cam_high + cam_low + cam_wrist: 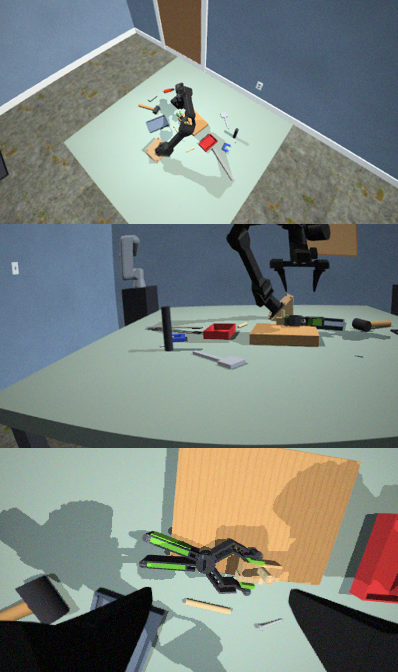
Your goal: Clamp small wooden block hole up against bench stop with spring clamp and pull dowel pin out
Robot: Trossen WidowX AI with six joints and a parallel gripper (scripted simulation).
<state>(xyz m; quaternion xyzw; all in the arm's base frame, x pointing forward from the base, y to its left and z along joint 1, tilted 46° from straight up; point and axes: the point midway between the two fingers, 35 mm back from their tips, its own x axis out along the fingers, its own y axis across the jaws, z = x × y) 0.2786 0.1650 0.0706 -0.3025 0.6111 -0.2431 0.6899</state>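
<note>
Now: the dowel pin 120 mm below my hand, 60 mm to the right of it and 10 mm behind it. Also, from my hand: wooden board 160 mm below, 50 mm to the right, 50 mm ahead; screw 170 mm below, 120 mm behind, 100 mm to the right; small wooden block 130 mm below, 60 mm to the right, 10 mm behind.
</note>
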